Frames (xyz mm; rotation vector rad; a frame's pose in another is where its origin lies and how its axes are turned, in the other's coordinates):
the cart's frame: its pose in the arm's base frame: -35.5 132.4 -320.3 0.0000 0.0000 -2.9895
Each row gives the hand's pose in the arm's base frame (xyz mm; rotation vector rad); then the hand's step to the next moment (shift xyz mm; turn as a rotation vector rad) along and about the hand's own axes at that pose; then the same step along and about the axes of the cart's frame.
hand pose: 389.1 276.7 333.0 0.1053 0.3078 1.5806
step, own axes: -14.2 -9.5 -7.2 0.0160 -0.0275 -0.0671
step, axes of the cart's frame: -5.5 16.0 -7.6 -0.0097 -0.0059 -0.0734
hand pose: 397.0 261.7 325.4 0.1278 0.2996 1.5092
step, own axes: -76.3 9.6 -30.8 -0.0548 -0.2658 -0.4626
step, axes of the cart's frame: 31.8 74.3 -18.1 -0.1082 0.1364 -0.5073
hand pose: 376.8 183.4 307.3 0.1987 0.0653 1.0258
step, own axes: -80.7 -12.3 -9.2 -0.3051 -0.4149 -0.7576
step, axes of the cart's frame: 43.6 68.1 -14.6 -0.0235 0.3755 -0.8352
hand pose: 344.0 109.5 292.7 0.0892 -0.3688 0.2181
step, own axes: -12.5 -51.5 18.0 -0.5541 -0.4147 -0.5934
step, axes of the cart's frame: 14.2 53.3 9.7 0.2673 0.4008 -0.7740
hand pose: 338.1 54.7 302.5 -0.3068 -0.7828 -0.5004
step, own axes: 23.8 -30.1 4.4 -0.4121 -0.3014 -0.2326
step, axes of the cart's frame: 9.0 29.8 22.8 0.3026 0.1831 -0.4355
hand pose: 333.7 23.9 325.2 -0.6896 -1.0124 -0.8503
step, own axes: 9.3 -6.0 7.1 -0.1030 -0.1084 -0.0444
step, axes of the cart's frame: 5.6 -1.0 11.9 0.1104 0.0459 -0.1002
